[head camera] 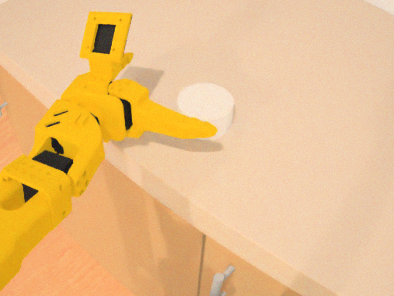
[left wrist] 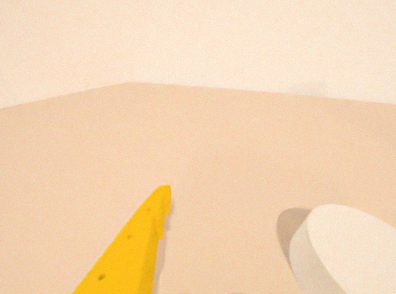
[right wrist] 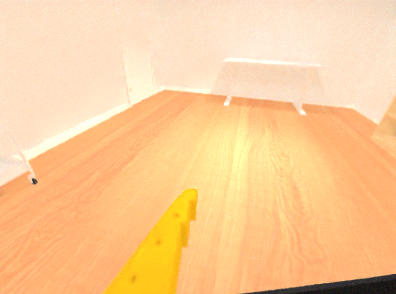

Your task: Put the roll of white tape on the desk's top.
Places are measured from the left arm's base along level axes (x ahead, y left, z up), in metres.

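Where they show: left end effector, tool point: (head camera: 131, 56) (left wrist: 169, 195); right end effector, tool point: (right wrist: 196, 200).
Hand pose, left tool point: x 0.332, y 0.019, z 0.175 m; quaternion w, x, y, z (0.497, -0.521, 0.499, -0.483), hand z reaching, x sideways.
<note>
Each offset is from my left tool point to the centre of the thing. "pt": to the spot under its first point. Level surfaces: height alone.
The roll of white tape @[dx -0.023, dy -0.088, dz -0.028 m] (head camera: 202, 102) (left wrist: 350, 245) lies flat on a beige countertop @[dz -0.040 m] (head camera: 310, 125) (left wrist: 210, 140). My left gripper (head camera: 209, 131) (left wrist: 164, 192) is open and empty. In the head camera a yellow jaw reaches across the near lower side of the roll; whether it touches cannot be told. In the left wrist view the notched jaw stands to the left of the roll, with a gap between. My right gripper (right wrist: 191, 195) is fully open, with one notched jaw in view above the floor. A white table @[dz -0.230 m] (right wrist: 272, 62), possibly the desk, stands far off in the right wrist view.
The countertop's front edge runs diagonally above wooden cabinet doors (head camera: 150, 235) with a metal handle @[pt dx -0.137, dy -0.147, dz -0.152 m] (head camera: 217, 284). In the right wrist view, wood floor @[dz -0.950 m] (right wrist: 240, 165) stretches to the walls, a white leg with a black caster (right wrist: 34, 181) stands at left, and wooden furniture (right wrist: 389, 125) at right.
</note>
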